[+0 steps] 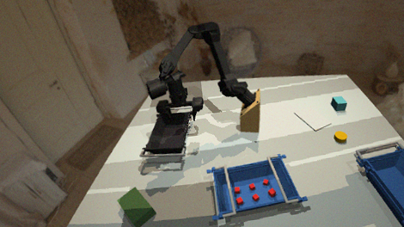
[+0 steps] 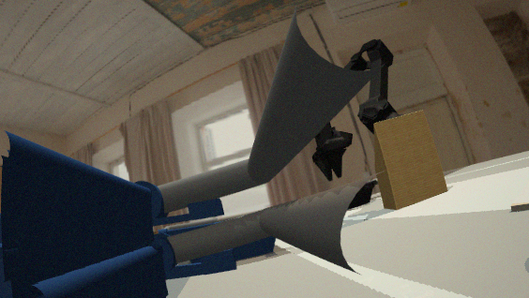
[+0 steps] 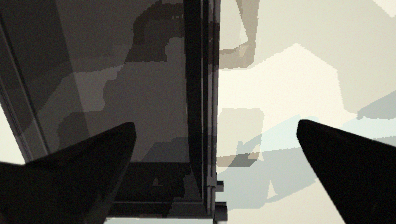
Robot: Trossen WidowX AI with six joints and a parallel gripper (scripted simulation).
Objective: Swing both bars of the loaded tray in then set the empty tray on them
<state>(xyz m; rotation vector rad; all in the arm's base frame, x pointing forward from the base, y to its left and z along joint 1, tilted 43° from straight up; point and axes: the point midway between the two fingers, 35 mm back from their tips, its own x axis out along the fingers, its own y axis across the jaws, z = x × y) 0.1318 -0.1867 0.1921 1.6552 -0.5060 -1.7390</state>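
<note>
Now: gripper tip 8 cm to the left of the black tray, 5 cm above it and 1 cm short of it. From my gripper tip the other things lie so: green block: 38 cm ahead, 8 cm below, 6 cm to the right; yellow disc: 65 cm to the left, 9 cm below, 5 cm behind; flat tan card: 56 cm to the left, 18 cm behind, 10 cm below.
</note>
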